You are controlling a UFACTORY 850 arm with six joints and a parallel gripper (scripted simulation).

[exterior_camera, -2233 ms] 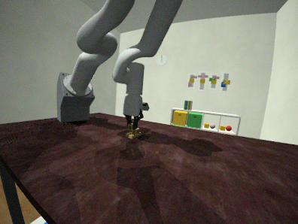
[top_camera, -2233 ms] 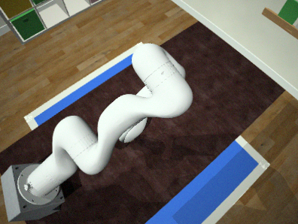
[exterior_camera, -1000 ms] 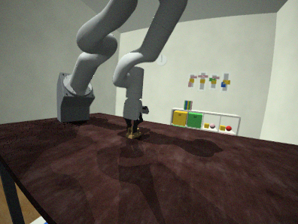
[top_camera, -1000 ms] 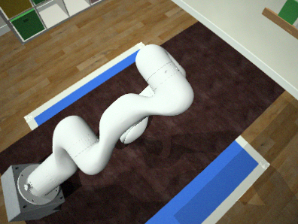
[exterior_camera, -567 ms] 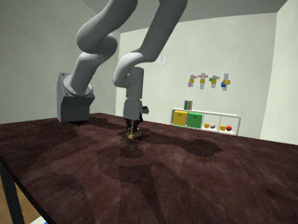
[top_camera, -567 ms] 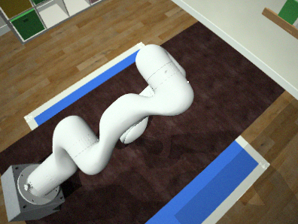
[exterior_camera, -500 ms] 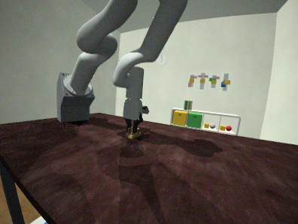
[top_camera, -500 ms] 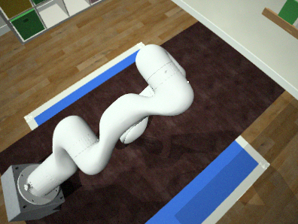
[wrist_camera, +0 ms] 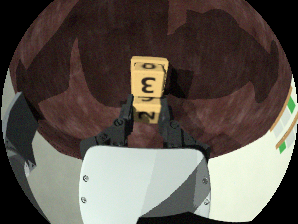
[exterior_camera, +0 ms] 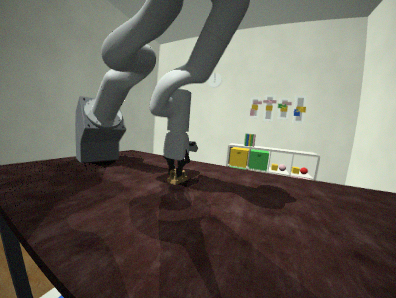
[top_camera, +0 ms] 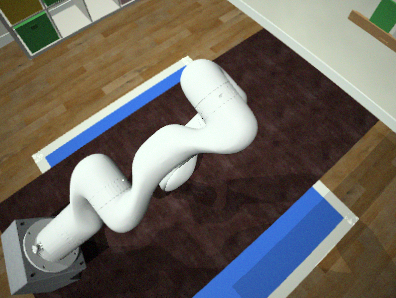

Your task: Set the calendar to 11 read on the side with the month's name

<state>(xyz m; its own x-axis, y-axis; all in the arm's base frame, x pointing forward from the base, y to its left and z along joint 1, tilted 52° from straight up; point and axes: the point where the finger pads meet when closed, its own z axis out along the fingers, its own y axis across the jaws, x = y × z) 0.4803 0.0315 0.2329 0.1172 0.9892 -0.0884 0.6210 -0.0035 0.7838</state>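
My gripper is now 40 mm above the wooden tray and 20 mm to the right of it. From my hand the other things lie so: cube: 30 mm to the left, 20 mm below, 10 mm ahead.
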